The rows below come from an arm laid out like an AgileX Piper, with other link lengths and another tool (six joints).
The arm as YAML. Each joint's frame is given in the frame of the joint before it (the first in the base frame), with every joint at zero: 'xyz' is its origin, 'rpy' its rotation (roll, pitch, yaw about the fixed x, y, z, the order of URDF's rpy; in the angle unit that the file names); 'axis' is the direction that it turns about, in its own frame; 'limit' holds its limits. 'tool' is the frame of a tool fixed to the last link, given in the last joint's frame.
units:
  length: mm
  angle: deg
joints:
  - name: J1
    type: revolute
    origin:
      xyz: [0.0, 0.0, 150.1]
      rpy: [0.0, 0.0, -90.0]
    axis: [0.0, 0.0, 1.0]
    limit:
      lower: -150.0
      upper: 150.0
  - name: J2
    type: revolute
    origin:
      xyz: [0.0, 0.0, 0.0]
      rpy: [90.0, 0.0, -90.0]
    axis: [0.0, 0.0, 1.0]
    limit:
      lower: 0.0
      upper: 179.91
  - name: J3
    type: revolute
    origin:
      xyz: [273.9, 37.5, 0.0]
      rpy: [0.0, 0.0, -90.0]
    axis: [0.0, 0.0, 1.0]
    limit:
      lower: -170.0
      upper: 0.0
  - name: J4
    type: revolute
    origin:
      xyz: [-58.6, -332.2, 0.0]
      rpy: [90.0, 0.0, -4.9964]
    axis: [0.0, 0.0, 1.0]
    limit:
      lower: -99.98
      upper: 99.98
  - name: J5
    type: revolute
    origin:
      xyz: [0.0, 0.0, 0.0]
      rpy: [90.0, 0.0, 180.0]
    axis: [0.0, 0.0, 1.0]
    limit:
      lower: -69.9
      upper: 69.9
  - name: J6
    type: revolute
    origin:
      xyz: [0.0, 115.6, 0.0]
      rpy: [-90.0, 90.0, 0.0]
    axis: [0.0, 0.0, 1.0]
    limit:
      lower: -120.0
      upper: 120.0
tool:
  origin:
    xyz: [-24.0, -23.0, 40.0]
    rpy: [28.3, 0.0, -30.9]
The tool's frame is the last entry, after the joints.
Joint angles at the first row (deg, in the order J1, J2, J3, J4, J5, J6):
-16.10 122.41 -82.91 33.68 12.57 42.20
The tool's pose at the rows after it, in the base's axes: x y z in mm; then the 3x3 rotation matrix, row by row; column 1 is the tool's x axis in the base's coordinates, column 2 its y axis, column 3 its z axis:
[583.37 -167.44 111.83], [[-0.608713 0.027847 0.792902], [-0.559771 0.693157 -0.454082], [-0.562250 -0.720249 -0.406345]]
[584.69 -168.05 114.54], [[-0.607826 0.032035 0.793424], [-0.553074 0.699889 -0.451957], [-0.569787 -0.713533 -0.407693]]
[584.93 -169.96 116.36], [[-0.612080 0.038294 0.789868], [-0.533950 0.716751 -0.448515], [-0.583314 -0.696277 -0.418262]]
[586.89 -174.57 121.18], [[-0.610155 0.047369 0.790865], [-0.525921 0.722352 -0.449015], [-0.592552 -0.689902 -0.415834]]
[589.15 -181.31 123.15], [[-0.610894 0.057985 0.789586], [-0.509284 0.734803 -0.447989], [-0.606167 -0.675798 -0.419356]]
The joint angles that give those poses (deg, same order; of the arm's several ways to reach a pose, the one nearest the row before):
-16.47 122.41 -84.15 33.77 13.88 42.20
-16.57 122.41 -84.63 34.27 14.41 42.20
-16.90 122.41 -85.12 35.49 15.46 42.20
-17.39 122.53 -86.10 36.10 16.20 41.98
-18.14 123.16 -87.42 37.72 17.23 41.17

